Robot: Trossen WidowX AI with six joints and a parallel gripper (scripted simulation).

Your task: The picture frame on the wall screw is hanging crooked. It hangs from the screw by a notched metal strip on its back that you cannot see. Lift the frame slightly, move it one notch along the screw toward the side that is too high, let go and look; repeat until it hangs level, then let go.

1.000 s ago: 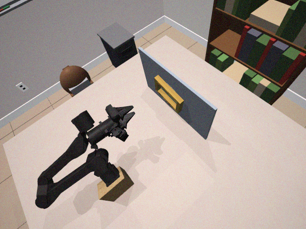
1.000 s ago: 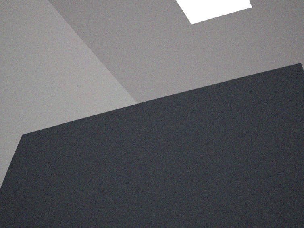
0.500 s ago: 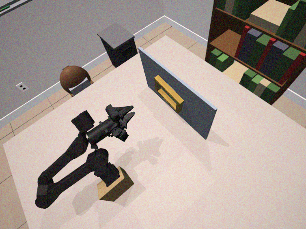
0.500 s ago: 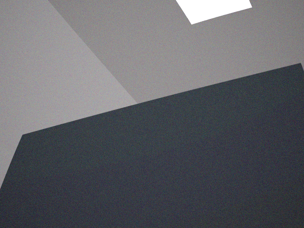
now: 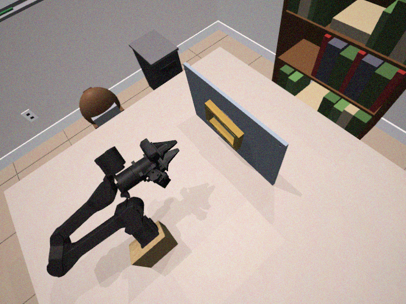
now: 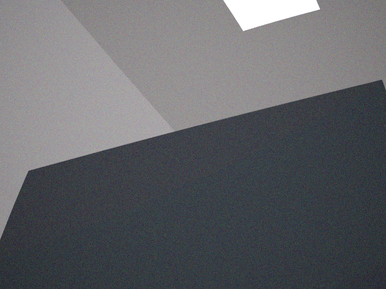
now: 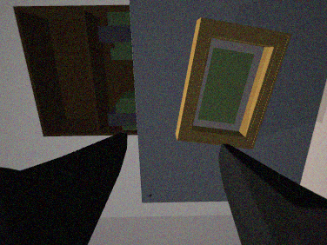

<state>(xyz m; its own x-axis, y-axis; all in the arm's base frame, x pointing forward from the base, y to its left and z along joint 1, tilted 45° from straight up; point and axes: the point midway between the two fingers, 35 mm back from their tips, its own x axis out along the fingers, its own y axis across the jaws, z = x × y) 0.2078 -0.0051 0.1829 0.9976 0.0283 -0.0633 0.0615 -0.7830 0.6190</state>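
Now: gripper tip 200 mm short of the picture frame, 10 mm to the right of it and 90 mm above it. Also, from my gripper tip: blue-grey wall panel: 210 mm ahead, 100 mm below.
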